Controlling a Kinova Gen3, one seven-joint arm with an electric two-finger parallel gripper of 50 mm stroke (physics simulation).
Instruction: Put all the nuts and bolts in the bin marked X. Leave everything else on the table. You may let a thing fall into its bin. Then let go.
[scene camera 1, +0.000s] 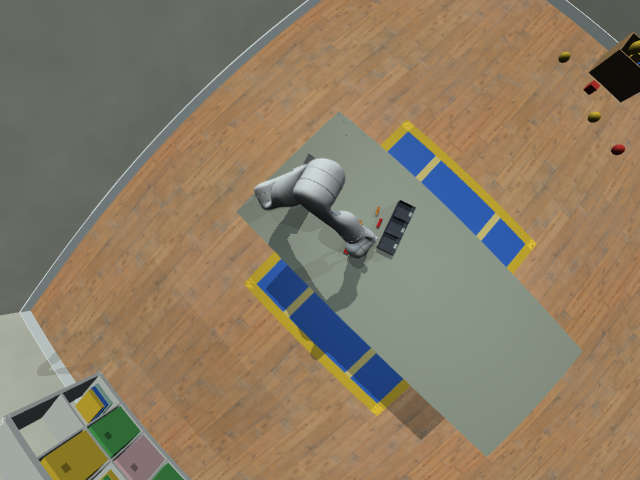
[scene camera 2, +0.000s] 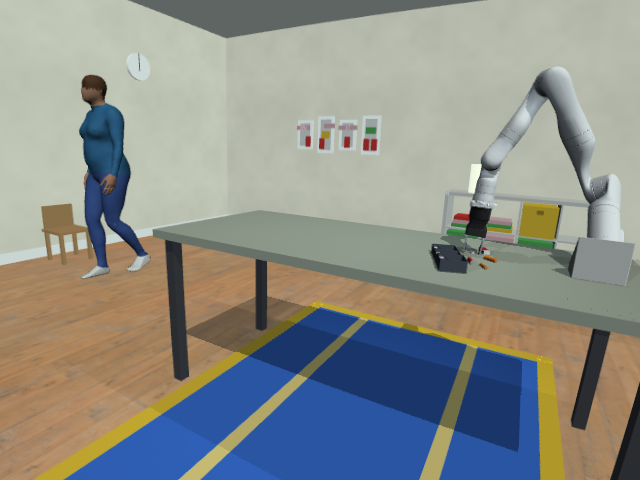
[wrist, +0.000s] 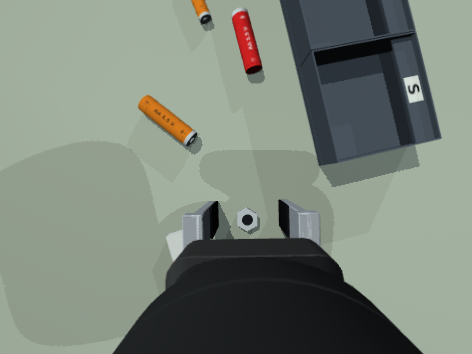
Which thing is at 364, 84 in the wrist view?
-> A dark three-compartment bin tray.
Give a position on a red battery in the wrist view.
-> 245, 36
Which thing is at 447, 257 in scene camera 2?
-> A dark three-compartment bin tray.
